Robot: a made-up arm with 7 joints. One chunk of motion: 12 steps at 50 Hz.
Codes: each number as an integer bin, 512 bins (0 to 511) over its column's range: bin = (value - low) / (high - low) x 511, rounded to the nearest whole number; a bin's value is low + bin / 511 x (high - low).
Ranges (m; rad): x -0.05..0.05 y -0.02..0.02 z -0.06..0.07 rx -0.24..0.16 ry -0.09..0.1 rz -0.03..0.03
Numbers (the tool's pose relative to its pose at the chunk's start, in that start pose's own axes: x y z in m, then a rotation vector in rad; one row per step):
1: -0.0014 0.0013 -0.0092 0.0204 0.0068 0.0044
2: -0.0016 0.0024 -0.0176 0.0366 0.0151 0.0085
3: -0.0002 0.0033 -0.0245 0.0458 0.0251 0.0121
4: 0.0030 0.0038 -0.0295 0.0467 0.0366 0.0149
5: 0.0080 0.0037 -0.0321 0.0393 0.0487 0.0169
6: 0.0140 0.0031 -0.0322 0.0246 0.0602 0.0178
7: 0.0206 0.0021 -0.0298 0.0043 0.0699 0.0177
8: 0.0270 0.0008 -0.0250 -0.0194 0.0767 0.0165
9: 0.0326 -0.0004 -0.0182 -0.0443 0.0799 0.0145
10: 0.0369 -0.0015 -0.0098 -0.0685 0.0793 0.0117
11: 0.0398 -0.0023 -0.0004 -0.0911 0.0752 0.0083
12: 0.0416 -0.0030 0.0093 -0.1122 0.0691 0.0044
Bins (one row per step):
1: 248 272 200 333 260 293
2: 247 286 167 353 283 328
3: 254 298 140 365 310 359
4: 271 304 120 366 340 382
5: 296 303 110 357 373 399
6: 327 295 109 338 404 407
7: 361 282 119 312 430 406
8: 393 266 138 282 448 396
9: 422 250 164 250 457 379
10: 444 236 197 219 455 355
11: 459 226 234 190 444 326
12: 468 217 272 163 428 293

